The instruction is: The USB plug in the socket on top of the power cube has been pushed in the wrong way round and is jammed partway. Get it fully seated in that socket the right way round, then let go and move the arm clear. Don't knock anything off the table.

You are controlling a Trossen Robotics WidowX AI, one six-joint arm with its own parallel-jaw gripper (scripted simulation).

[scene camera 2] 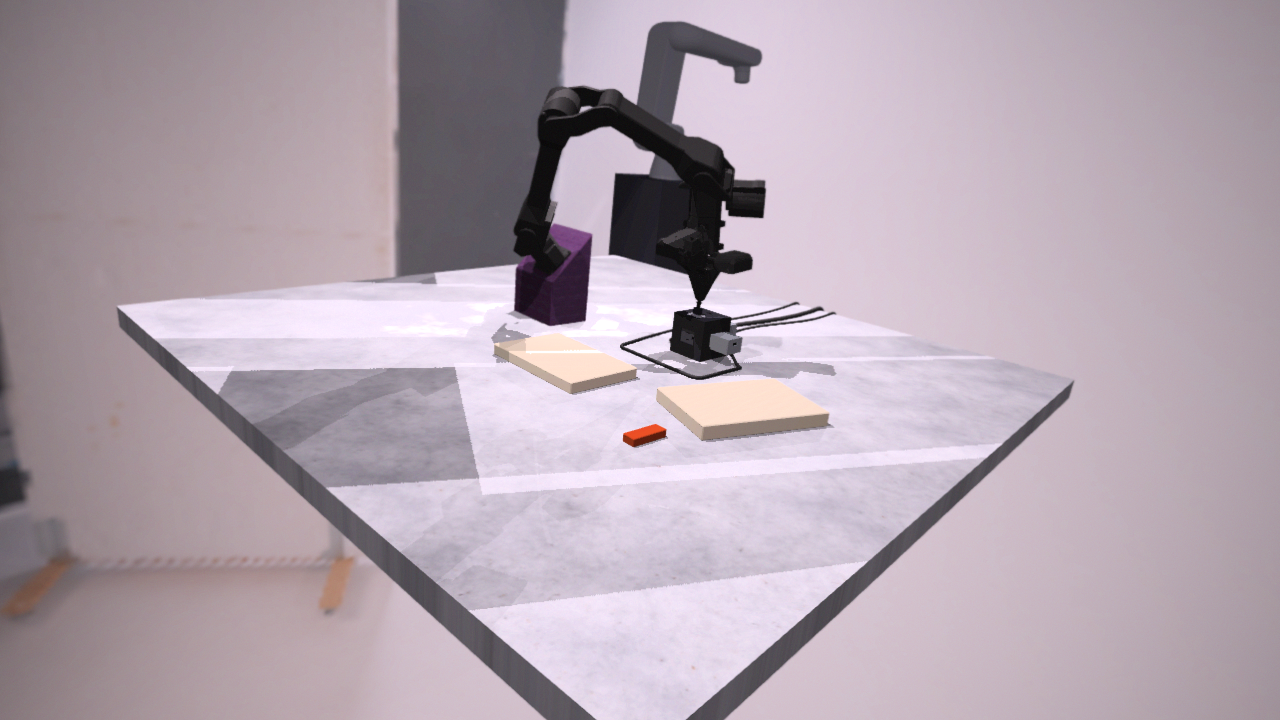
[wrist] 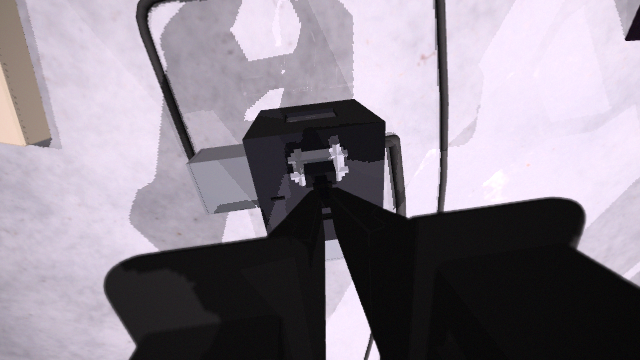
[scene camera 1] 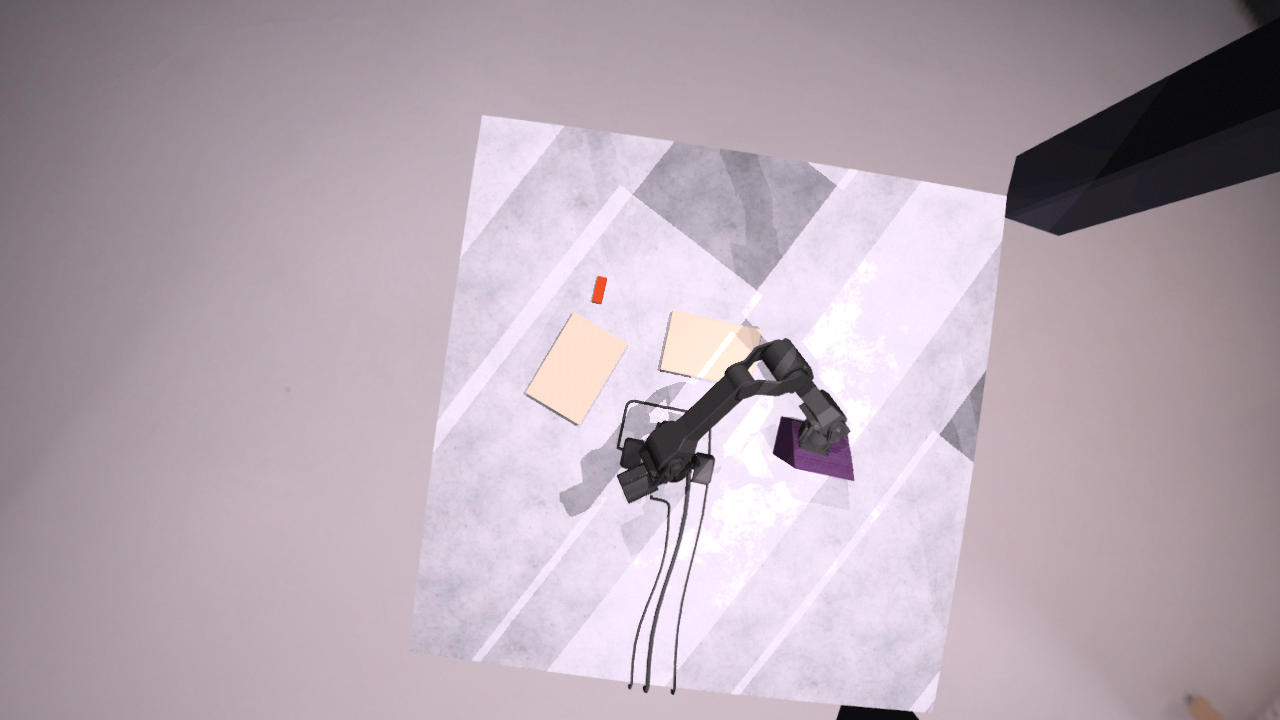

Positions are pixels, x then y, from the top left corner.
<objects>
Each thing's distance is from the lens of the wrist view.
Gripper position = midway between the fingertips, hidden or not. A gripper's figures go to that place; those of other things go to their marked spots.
my gripper (wrist: 324, 198): 0.11 m
dark USB plug (wrist: 320, 174): 0.12 m
</objects>
